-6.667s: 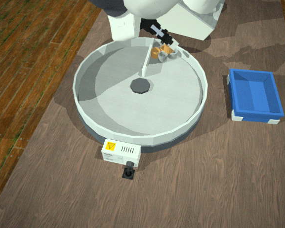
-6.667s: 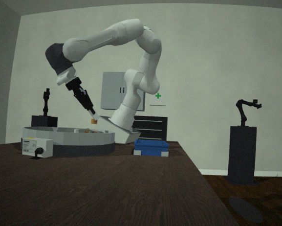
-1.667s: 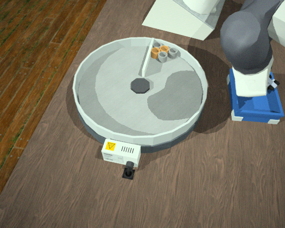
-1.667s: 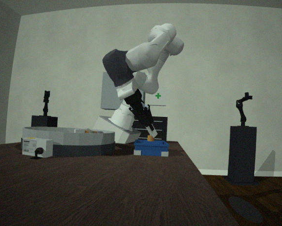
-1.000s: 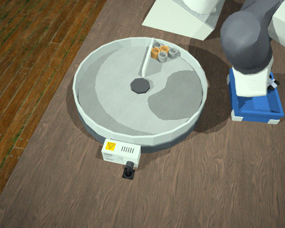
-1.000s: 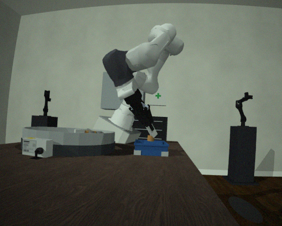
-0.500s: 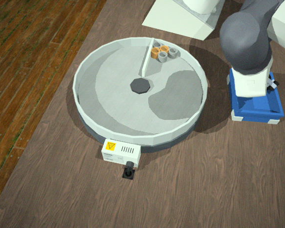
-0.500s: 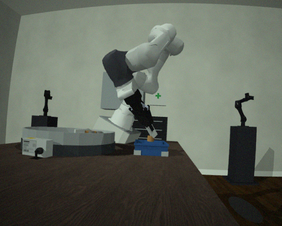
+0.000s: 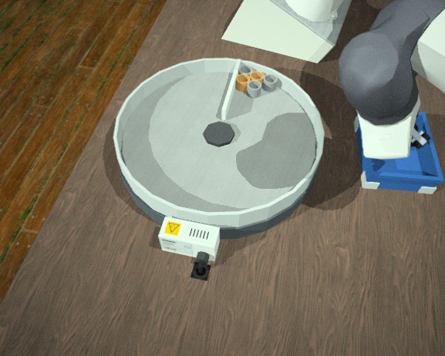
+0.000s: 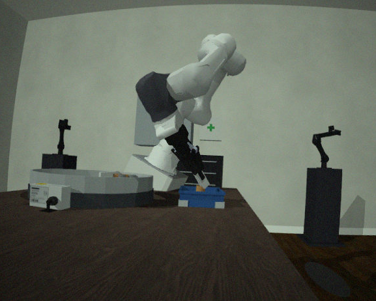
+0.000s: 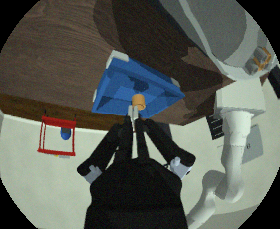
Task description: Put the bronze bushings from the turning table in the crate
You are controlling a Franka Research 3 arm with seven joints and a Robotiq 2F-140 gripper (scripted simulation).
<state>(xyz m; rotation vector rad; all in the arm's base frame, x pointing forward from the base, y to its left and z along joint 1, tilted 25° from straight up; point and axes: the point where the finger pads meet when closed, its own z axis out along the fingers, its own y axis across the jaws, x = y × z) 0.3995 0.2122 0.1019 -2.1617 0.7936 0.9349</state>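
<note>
My hand is 6 cm above the blue crate and 2 cm past it. The rest, counted from my hand: round turning table 38 cm to the right, 4 cm ahead, 3 cm below.
</note>
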